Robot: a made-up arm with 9 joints. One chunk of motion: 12 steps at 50 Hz.
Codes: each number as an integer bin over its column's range. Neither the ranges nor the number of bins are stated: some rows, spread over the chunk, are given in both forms.
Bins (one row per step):
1: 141 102 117 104 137 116
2: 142 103 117 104 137 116
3: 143 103 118 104 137 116
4: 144 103 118 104 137 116
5: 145 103 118 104 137 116
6: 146 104 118 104 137 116
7: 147 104 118 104 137 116
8: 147 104 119 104 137 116
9: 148 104 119 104 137 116
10: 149 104 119 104 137 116
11: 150 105 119 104 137 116
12: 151 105 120 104 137 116
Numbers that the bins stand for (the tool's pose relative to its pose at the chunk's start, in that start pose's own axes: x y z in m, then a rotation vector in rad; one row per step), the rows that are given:
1: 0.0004 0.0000 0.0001 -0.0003 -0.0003 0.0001
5: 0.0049 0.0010 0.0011 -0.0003 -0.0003 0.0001
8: 0.0072 0.0020 0.0020 -0.0003 -0.0003 0.0001
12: 0.0117 0.0029 0.0029 -0.0003 -0.0003 0.0001
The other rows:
2: 0.0015 0.0010 0.0001 -0.0003 -0.0003 0.0001
3: 0.0026 0.0010 0.0011 -0.0003 -0.0003 0.0001
4: 0.0038 0.0010 0.0011 -0.0003 -0.0003 0.0001
6: 0.0060 0.0020 0.0011 -0.0003 -0.0003 0.0001
7: 0.0072 0.0020 0.0011 -0.0003 -0.0003 0.0001
9: 0.0083 0.0020 0.0020 -0.0003 -0.0003 0.0001
10: 0.0095 0.0020 0.0020 -0.0003 -0.0003 0.0001
11: 0.0106 0.0029 0.0020 -0.0003 -0.0003 0.0001

